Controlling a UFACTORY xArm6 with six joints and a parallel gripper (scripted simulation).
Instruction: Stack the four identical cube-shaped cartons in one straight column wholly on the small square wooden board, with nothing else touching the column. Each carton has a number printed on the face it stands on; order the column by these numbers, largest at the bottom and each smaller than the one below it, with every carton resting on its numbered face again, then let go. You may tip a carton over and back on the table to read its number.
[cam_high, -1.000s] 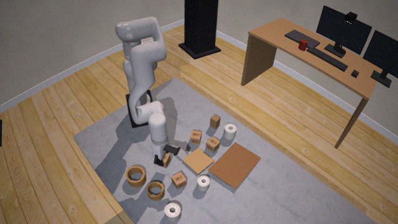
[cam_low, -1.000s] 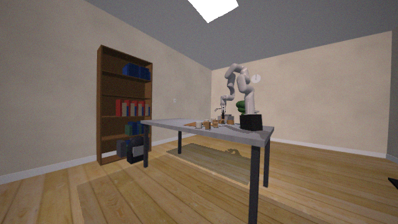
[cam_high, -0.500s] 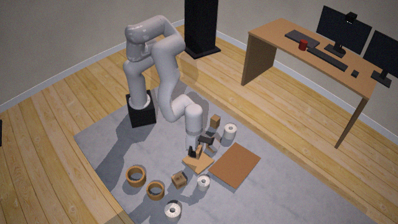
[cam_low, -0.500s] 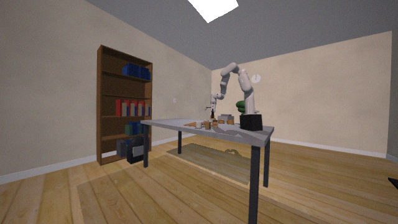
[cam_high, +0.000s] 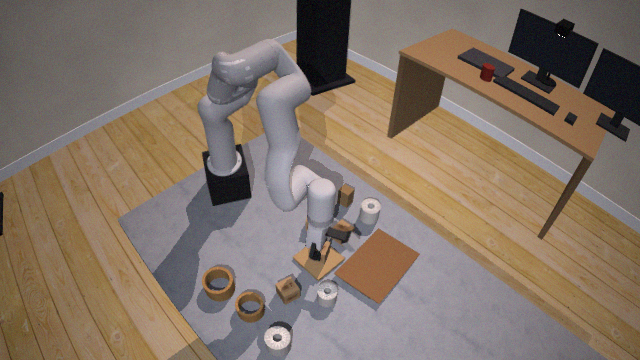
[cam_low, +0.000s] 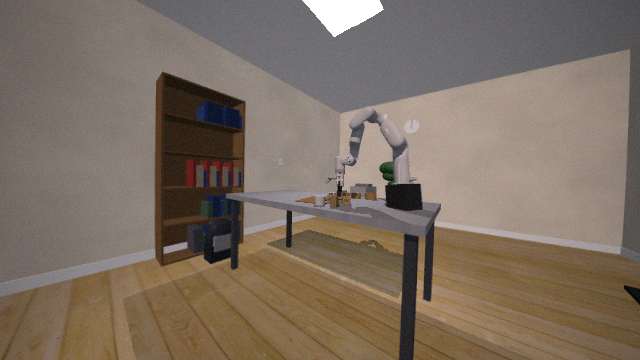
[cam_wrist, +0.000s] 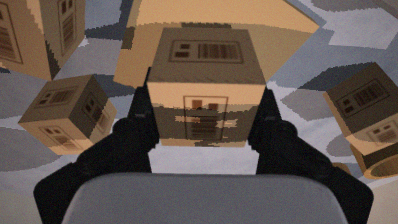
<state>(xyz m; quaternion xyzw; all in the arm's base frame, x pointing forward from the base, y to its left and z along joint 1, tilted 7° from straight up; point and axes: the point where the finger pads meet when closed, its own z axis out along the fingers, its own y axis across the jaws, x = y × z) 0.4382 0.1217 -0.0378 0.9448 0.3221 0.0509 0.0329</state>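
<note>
Now: the square wooden board 60 mm below my hand. Round my hand: carton (150 mm to the right, 70 mm ahead, 30 mm below).
</note>
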